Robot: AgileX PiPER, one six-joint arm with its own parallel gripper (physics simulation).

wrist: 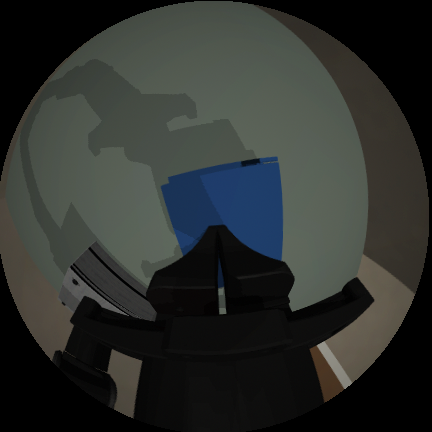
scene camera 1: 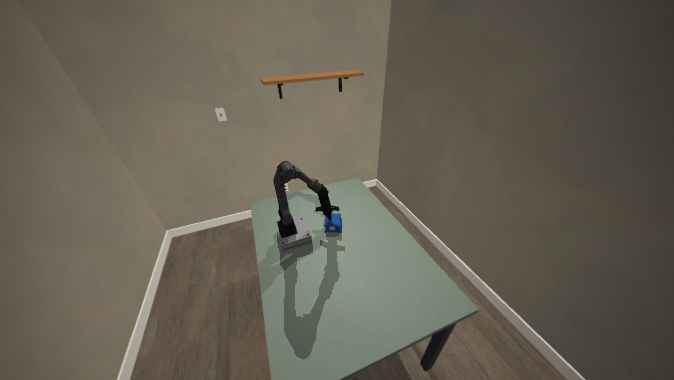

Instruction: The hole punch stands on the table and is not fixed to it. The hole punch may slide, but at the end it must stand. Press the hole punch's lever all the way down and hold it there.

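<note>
The blue hole punch (scene camera 1: pixel 333 224) (wrist: pixel 252 210) stands upright on the green table (scene camera 1: pixel 390 270) (wrist: pixel 320 150), just beside the arm's base. Its broad blue lever fills most of its top in the wrist view. My gripper (scene camera 1: pixel 330 219) (wrist: pixel 217 235) is shut with nothing between its fingers, and points down at the hole punch. The fingertips are at the lever's top and appear to touch it. The fingers hide part of the lever and the near side of the hole punch, and I cannot tell exactly how low the lever is.
The arm's grey base plate (scene camera 1: pixel 299 240) (wrist: pixel 107 285) is on the table to the left of the hole punch. A wooden shelf (scene camera 1: pixel 312 78) is mounted on the back wall, high above the table. Shadows of the arm fall across the table.
</note>
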